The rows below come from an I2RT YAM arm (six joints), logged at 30 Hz.
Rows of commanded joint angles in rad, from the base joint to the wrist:
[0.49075 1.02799 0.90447 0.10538 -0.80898 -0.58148]
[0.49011 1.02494 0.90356 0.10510 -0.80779 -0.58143]
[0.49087 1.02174 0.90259 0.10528 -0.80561 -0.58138]
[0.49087 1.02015 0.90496 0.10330 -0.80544 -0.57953]
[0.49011 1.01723 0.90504 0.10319 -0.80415 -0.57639]
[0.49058 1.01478 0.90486 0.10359 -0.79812 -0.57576]
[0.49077 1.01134 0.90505 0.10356 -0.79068 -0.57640]
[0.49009 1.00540 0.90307 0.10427 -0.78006 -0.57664]
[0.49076 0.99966 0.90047 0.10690 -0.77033 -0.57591]
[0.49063 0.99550 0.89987 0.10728 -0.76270 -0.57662]
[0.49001 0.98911 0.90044 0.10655 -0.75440 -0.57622]
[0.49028 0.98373 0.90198 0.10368 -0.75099 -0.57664]
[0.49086 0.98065 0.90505 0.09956 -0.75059 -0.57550]
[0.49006 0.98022 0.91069 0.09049 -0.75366 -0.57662]
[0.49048 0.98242 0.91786 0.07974 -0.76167 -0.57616]
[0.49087 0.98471 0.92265 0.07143 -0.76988 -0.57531]
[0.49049 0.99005 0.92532 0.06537 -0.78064 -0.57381]
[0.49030 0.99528 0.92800 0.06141 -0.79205 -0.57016]
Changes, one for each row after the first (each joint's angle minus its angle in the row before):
[-0.00064 -0.00305 -0.00091 -0.00028 0.00119 0.00005]
[0.00076 -0.00320 -0.00097 0.00018 0.00218 0.00005]
[0.00000 -0.00159 0.00237 -0.00198 0.00017 0.00185]
[-0.00076 -0.00292 0.00008 -0.00011 0.00129 0.00314]
[0.00047 -0.00245 -0.00018 0.00040 0.00603 0.00063]
[0.00019 -0.00344 0.00019 -0.00003 0.00744 -0.00064]
[-0.00068 -0.00594 -0.00198 0.00071 0.01062 -0.00024]
[0.00067 -0.00574 -0.00260 0.00263 0.00973 0.00073]
[-0.00013 -0.00416 -0.00060 0.00038 0.00763 -0.00071]
[-0.00062 -0.00639 0.00057 -0.00073 0.00830 0.00040]
[0.00027 -0.00538 0.00154 -0.00287 0.00341 -0.00042]
[0.00058 -0.00308 0.00307 -0.00412 0.00040 0.00114]
[-0.00080 -0.00043 0.00564 -0.00907 -0.00307 -0.00112]
[0.00042 0.00220 0.00717 -0.01075 -0.00801 0.00046]
[0.00039 0.00229 0.00479 -0.00831 -0.00821 0.00085]
[-0.00038 0.00534 0.00267 -0.00606 -0.01076 0.00150]
[-0.00019 0.00523 0.00268 -0.00396 -0.01141 0.00365]

